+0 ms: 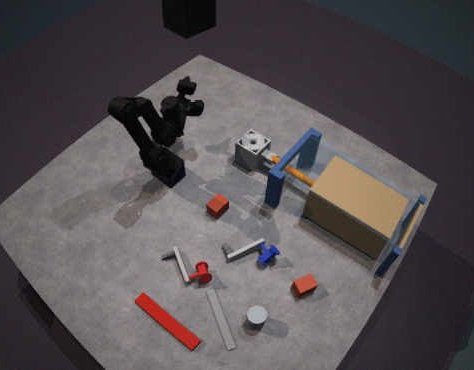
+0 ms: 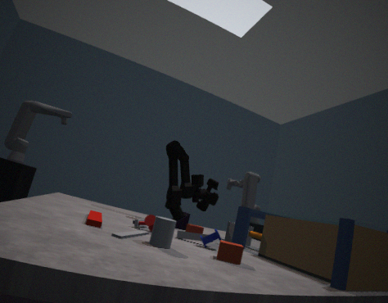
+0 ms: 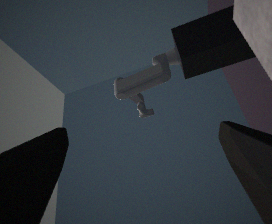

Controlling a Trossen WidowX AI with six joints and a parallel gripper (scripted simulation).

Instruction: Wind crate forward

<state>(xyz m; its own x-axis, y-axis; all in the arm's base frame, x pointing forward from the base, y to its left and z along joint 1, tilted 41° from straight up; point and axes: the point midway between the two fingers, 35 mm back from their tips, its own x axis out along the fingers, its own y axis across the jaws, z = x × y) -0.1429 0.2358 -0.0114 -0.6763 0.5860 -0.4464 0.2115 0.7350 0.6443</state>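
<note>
My gripper tip is 480 mm short of the winch handle with red knob, 410 mm to the left of it and 200 mm above it. Also, from my gripper tip: blue t-shaped piece (610 mm ahead, 200 mm to the right, 190 mm below); then grey strip (670 mm ahead, 440 mm to the right, 210 mm below); then grey winch (280 mm ahead, 50 mm to the left, 180 mm below).
</note>
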